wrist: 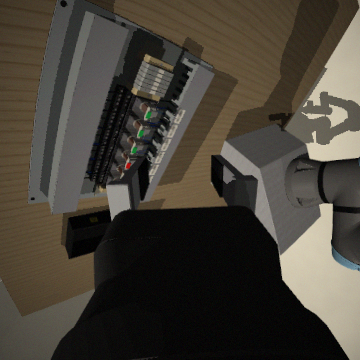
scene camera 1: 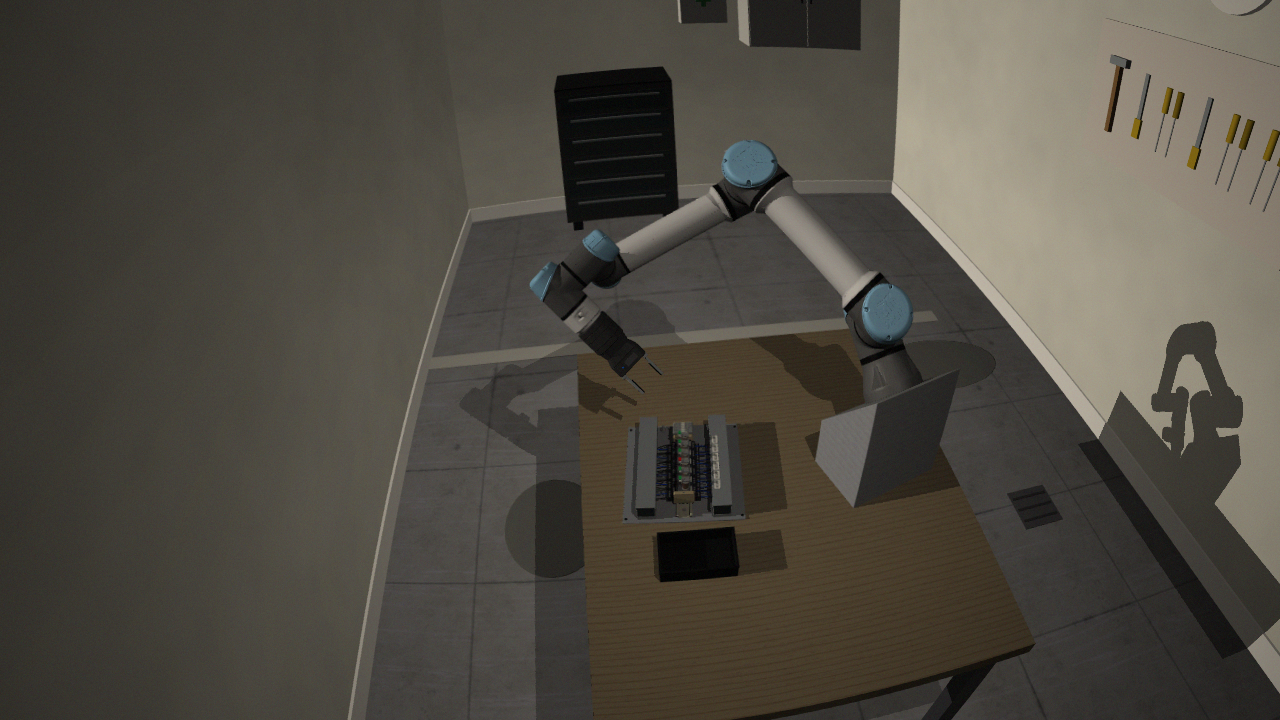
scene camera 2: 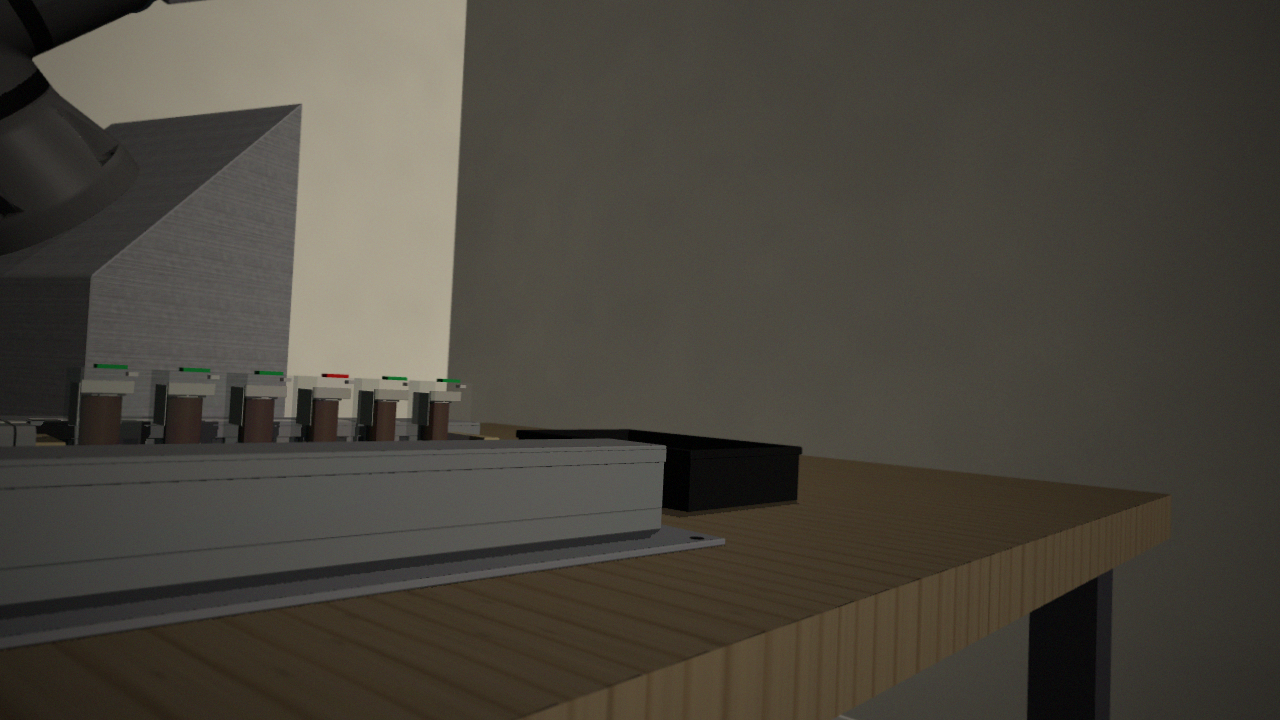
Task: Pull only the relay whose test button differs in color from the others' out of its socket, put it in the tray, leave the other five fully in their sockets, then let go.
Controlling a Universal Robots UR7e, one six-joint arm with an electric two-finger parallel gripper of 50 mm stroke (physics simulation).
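Frame: origin at the arm's base, x left, y back, z up, level; centimetres.
Seen in the pictures: gripper, fingertip midpoint: (wrist: 179,169) (scene camera 1: 652,383); arm's base, origin of the base link: (wrist: 298,182) (scene camera 1: 894,392) (scene camera 2: 51,206).
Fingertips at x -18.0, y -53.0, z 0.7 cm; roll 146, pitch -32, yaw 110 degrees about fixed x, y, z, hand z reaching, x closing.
Observation:
Offsets run from my fingertips to a thing's middle. "pt": to the spot under its first point.
The relay with the red test button @[dx +11.2, dy +4.1, dz -15.9 cm] (scene camera 1: 681,459) (scene camera 2: 324,417) (wrist: 128,165) stands upright in a row of six. The other relays with green buttons, such as one relay @[dx +8.3, dy +4.7, dz -15.9 cm] (scene camera 2: 259,417) (wrist: 134,149), stand in the same row at matching height. All appear seated; their sockets are largely hidden by the duct in the scene camera 2 view. The black tray @[dx +35.3, dy +1.5, dz -18.9 cm] (scene camera 1: 698,573) (scene camera 2: 742,480) (wrist: 84,244) stands on the table beside the panel's end, and no relay shows in it. My gripper (scene camera 1: 652,383) (wrist: 179,169) is open and empty, above and behind the panel's far end, tilted, well away from the relays.
Two long grey ducts @[dx +6.8, dy -3.4, dz -18.4 cm] (scene camera 1: 646,465) @[dx +10.4, dy +12.7, dz -18.4 cm] (scene camera 1: 718,465) flank the relay row; one duct @[pt dx +6.2, dy -5.3, dz -18.6 cm] (scene camera 2: 358,514) (wrist: 92,115) hides the sockets in the scene camera 2 view. Terminal blocks @[dx -1.8, dy +7.0, dz -17.8 cm] (wrist: 153,79) stand at one end of the row. The grey angled block (scene camera 1: 881,447) (scene camera 2: 196,313) stands by the arm's base.

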